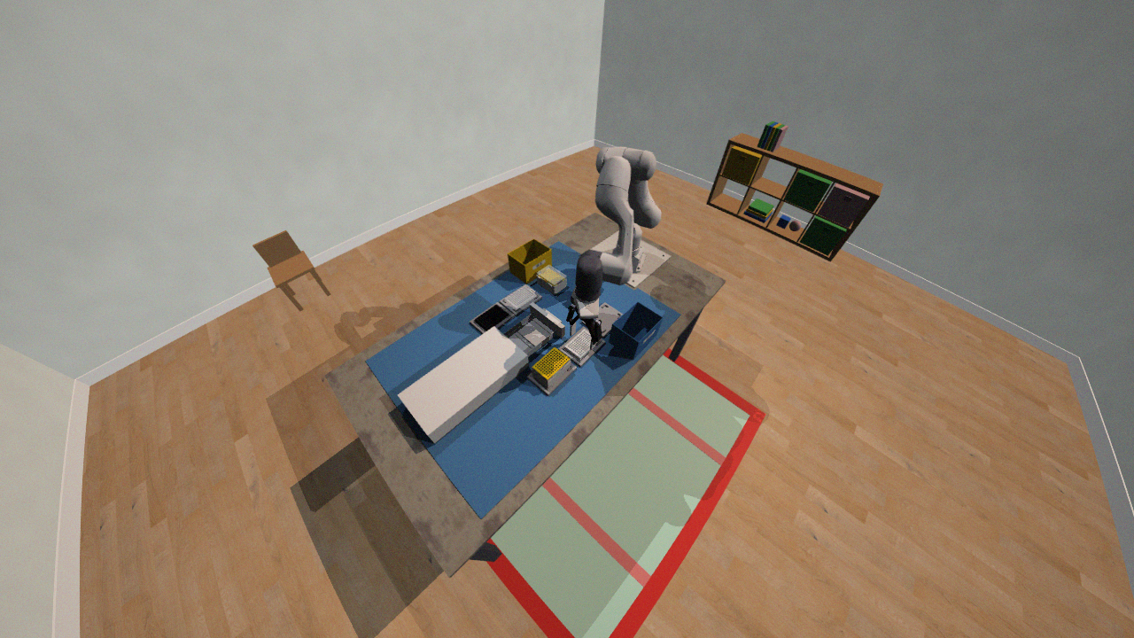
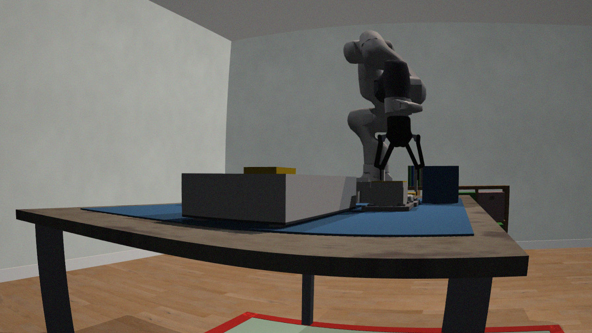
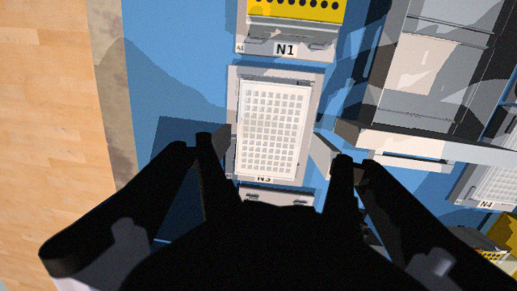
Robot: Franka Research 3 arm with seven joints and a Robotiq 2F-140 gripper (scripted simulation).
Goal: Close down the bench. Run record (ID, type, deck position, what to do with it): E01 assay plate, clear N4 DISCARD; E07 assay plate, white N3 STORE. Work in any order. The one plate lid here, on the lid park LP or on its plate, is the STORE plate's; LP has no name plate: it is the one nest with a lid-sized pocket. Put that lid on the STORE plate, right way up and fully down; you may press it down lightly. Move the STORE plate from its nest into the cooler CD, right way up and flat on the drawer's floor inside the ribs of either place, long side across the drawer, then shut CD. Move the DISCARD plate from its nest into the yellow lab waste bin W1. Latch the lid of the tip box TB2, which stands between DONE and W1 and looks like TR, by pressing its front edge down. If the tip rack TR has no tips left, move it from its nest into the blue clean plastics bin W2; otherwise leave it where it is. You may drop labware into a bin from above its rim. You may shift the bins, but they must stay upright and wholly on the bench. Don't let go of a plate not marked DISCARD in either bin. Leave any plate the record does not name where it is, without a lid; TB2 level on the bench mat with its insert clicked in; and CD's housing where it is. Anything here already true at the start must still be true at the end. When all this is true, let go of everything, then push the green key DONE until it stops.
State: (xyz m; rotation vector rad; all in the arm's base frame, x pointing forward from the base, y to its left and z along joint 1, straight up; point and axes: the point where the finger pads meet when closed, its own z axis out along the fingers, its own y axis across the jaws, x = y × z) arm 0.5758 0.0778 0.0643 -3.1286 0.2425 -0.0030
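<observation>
Right now the plate lid is 4 cm below my hand. The rest, counted from my hand: nest N3: 6 cm below; tip rack TR: 17 cm ahead, 4 cm to the right, 1 cm below; white plate: 4 cm below.
</observation>
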